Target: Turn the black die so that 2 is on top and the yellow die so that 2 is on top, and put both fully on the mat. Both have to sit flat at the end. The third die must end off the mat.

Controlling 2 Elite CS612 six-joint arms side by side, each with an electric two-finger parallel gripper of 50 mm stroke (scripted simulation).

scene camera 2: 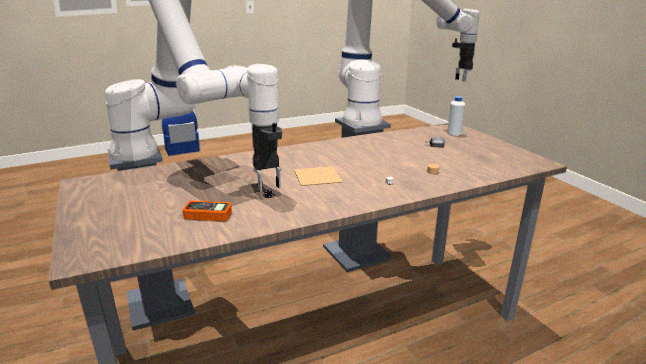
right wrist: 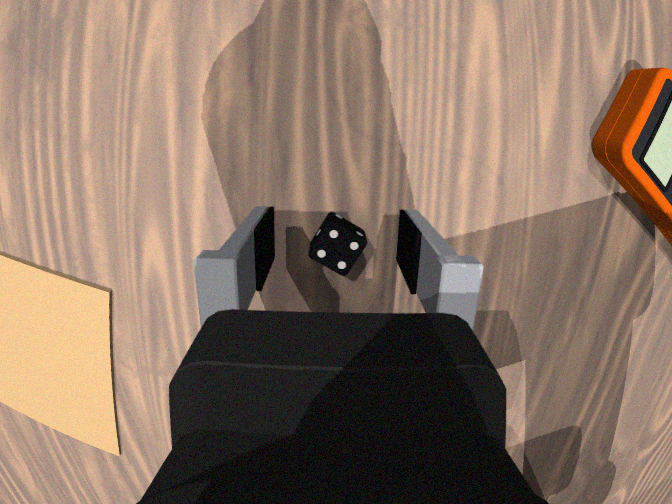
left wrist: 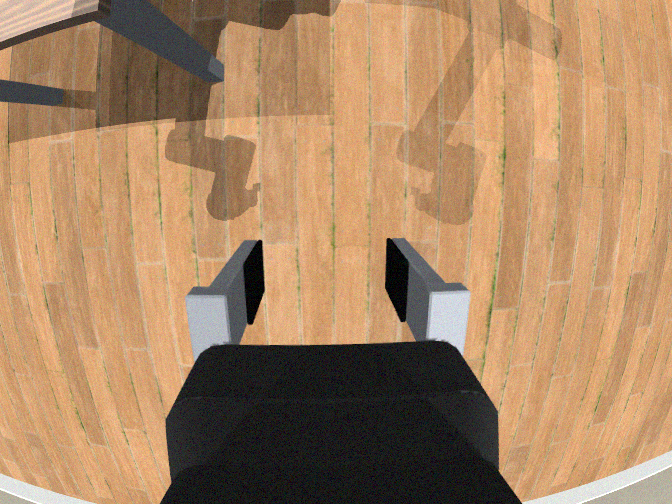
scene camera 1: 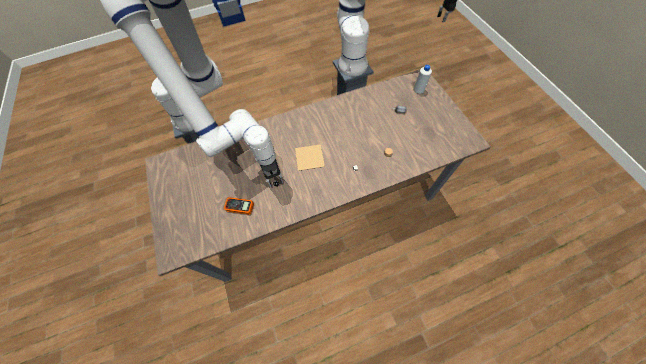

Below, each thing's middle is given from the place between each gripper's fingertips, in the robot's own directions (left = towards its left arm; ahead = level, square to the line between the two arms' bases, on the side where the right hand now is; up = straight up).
Now: right hand (scene camera 2: pixel 269 188) 10 mm past the black die (right wrist: pixel 338 243) and 40 mm above it. Round my right hand: tan mat (right wrist: pixel 64 374): 90 mm behind, 210 mm to the left, 50 mm below.
I see my left gripper 530 mm short of the tan mat, 1110 mm to the left of it and 170 mm above it. Also, from my left hand: black die: 620 mm ahead, 1320 mm to the right, 170 mm below.
